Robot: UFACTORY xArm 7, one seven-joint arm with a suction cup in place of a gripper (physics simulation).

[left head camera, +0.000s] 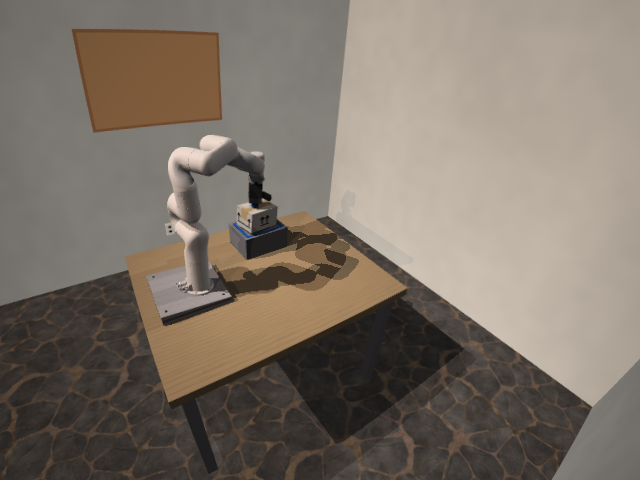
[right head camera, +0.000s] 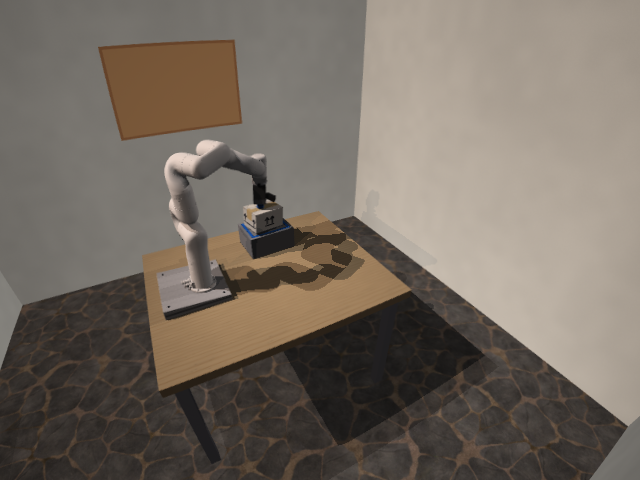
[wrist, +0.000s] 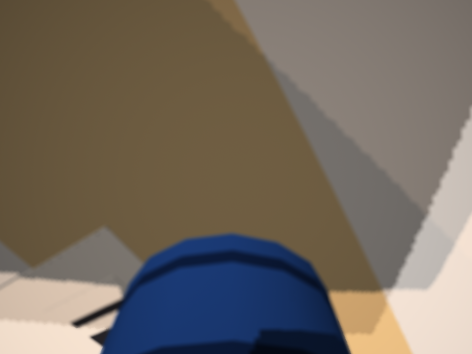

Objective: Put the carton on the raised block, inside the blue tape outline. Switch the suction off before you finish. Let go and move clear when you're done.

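Places are measured from the arm's base along level axes (x ahead, y left, z up), in millimetres.
Pixels of known places: hand, tool point: [left head camera: 254, 208] [right head camera: 260, 209] [wrist: 225, 266]; arm's base, link origin: [left head camera: 199, 286] [right head camera: 202, 284].
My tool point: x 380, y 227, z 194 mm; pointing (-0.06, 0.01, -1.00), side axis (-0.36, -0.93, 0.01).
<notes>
Ahead of a thing's pixels: the offset from my tool point to its middle. "spot": to the spot under its first point. Level surfaces: height alone.
The white carton {dy +1, dx +14, dz -41 mm} [left head camera: 264, 220] [right head camera: 269, 220] with tan tape and black arrow marks is upright over the dark grey raised block {dy +15, dx +24, dz -171 mm} [left head camera: 267, 244] [right head camera: 275, 243]. Strips of the blue tape outline {spot: dy +24, dx -85, dz -113 mm} [left head camera: 238, 229] [right head camera: 248, 230] show around its base; its far side is hidden. The carton's base is at the block's top or very slightly above it; I cannot tell which. My suction cup gripper [left head camera: 254, 205] [right head camera: 260, 206] [wrist: 230, 300] is against the carton's top and holds it. In the wrist view the carton's taped top {spot: dy -4, dx +33, dz +10 mm} [wrist: 175, 150] fills most of the picture behind the blue cup.
The block stands near the back edge of the wooden table {dz -231 mm} [left head camera: 279, 320] [right head camera: 284, 315]. The arm's grey base plate [left head camera: 175, 304] [right head camera: 178, 302] is at the table's left side. An orange board [left head camera: 155, 77] [right head camera: 175, 87] hangs on the back wall.
</notes>
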